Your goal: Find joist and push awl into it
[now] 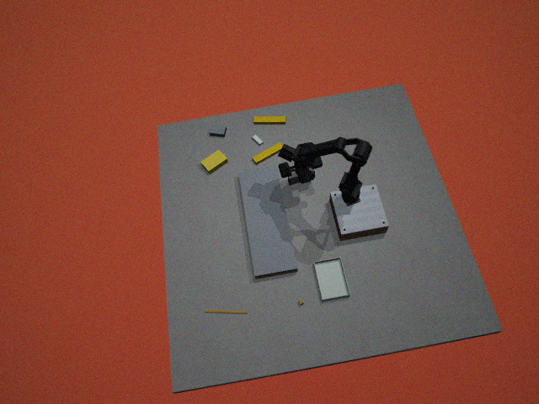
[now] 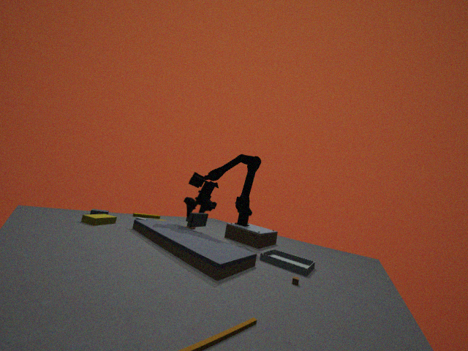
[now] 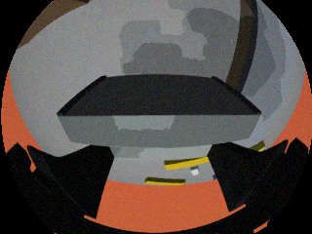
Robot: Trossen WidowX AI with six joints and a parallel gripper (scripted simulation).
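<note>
Now: gripper tip 10 mm to the right of the stud finder and 10 mm past it. From my gripper tip the other things lie so: white piece (280 mm to the right, 110 mm ahead, 70 mm below); awl (70 mm below, 50 mm to the right); grey block (400 mm to the right, 280 mm ahead, 60 mm below).
</note>
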